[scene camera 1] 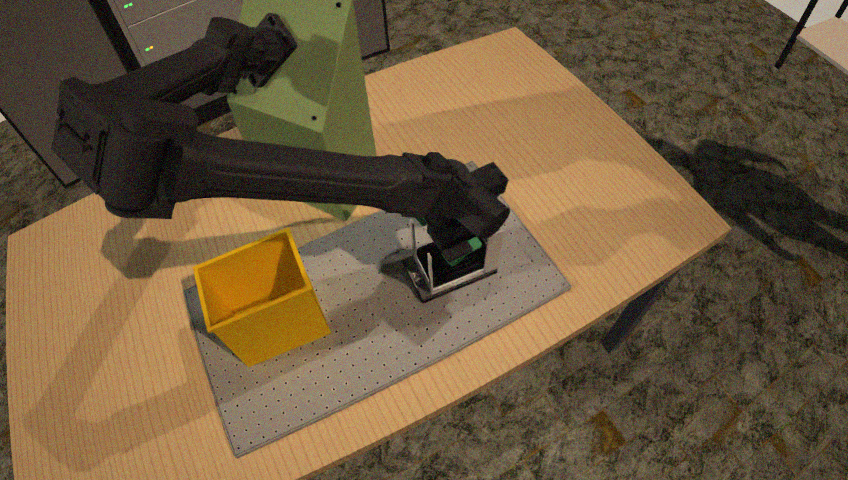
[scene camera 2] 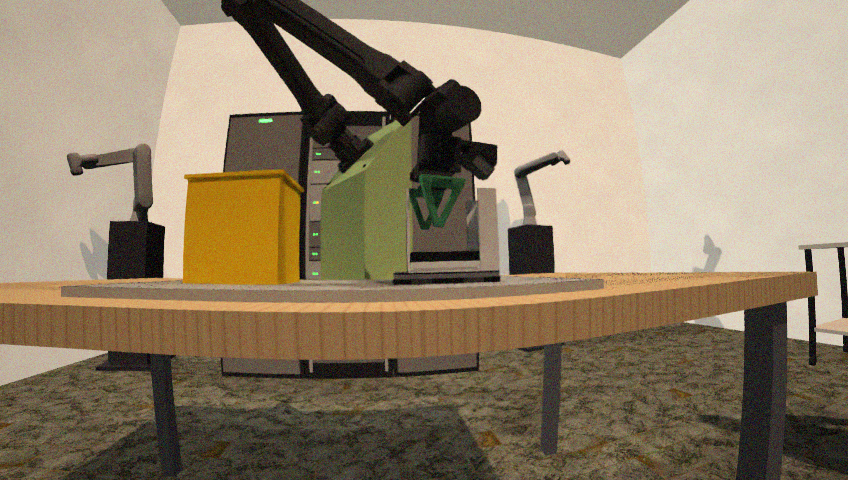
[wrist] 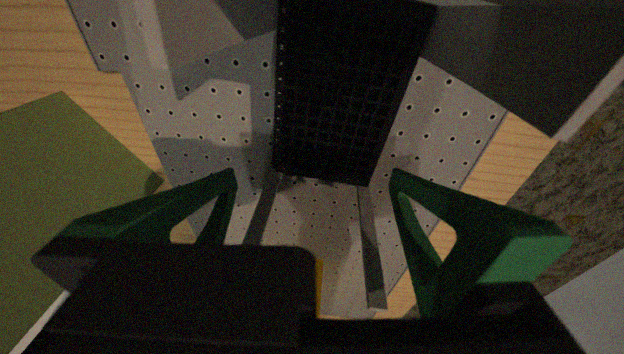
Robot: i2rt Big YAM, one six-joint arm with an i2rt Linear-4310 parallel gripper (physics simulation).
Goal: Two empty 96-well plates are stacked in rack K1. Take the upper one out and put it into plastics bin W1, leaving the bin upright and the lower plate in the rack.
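Frame: origin at the arm's base, x ahead, y up, z right, level; centimetres.
Seen in the pictures: gripper, fingertip midpoint: [scene camera 1: 439,244] [scene camera 2: 430,228] [wrist: 312,177]; arm's base, origin of the base link: [scene camera 1: 267,50] [scene camera 2: 356,156].
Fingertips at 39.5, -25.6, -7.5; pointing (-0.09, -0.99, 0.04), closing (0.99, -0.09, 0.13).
Offsets run from my fingertips to a thing's top centre, as dx, dy, dz. "spot": to the spot under its first point. Level surfaces: height alone.
My gripper [scene camera 1: 440,240] [scene camera 2: 432,226] [wrist: 312,177] is open, its green fingers wide apart with nothing between them. In scene camera 2 the fingertips hang a little above the black plates @[+1.4, -4.1, -2.5] [scene camera 2: 443,256], lower than the tops of the rack's walls. Rack K1 @[+1.2, +5.5, -1.6] [scene camera 1: 458,284] [scene camera 2: 487,231] [wrist: 520,65] stands upright, with tall end walls and thin posts. A black gridded plate @[spot: +2.2, -5.1, -2.7] [wrist: 345,100] lies in it, beyond the fingertips in the wrist view. The two stacked plates cannot be told apart. Yellow bin W1 @[-9.9, +9.2, +31.2] [scene camera 1: 273,327] [scene camera 2: 232,231] stands upright; a sliver of it shows in the wrist view [wrist: 319,287].
A grey perforated board @[dy -8.8] [scene camera 1: 267,416] [wrist: 215,120] carries the rack and the bin on the wooden table [scene camera 1: 446,65] [scene camera 2: 357,327]. The green sloped pedestal [scene camera 1: 348,107] [scene camera 2: 386,220] [wrist: 65,165] stands behind them, close to the forearm. The bin is left of the rack in both scene views.
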